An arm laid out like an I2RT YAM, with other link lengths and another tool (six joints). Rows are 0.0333 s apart.
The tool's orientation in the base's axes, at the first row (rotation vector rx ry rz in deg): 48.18, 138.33, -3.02
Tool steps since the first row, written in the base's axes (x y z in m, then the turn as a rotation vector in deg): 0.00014, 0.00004, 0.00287, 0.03, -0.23, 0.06; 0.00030, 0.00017, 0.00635, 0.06, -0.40, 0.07; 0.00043, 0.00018, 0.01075, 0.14, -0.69, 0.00; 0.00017, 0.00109, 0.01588, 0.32, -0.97, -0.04; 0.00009, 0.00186, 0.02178, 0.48, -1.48, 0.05; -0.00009, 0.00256, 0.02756, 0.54, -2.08, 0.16; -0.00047, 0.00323, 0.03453, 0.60, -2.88, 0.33; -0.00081, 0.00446, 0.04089, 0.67, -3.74, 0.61; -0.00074, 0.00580, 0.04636, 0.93, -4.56, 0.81; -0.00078, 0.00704, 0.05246, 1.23, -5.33, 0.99; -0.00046, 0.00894, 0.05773, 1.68, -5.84, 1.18; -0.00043, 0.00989, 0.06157, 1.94, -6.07, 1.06
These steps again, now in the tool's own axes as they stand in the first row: -0.00160, 0.00053, -0.00233, -0.18, -0.16, 0.02; -0.00348, 0.00124, -0.00518, -0.30, -0.28, 0.06; -0.00591, 0.00196, -0.00878, -0.47, -0.47, 0.22; -0.00797, 0.00329, -0.01338, -0.72, -0.60, 0.41; -0.01064, 0.00472, -0.01851, -1.16, -0.90, 0.52; -0.01321, 0.00602, -0.02357, -1.59, -1.33, 0.59; -0.01632, 0.00735, -0.02971, -2.16, -1.91, 0.66; -0.01881, 0.00906, -0.03545, -2.84, -2.52, 0.64; -0.02102, 0.01097, -0.04026, -3.57, -2.99, 0.79; -0.02356, 0.01283, -0.04564, -4.28, -3.41, 0.96; -0.02551, 0.01531, -0.05028, -4.96, -3.53, 1.14; -0.02705, 0.01665, -0.05367, -5.19, -3.58, 1.42
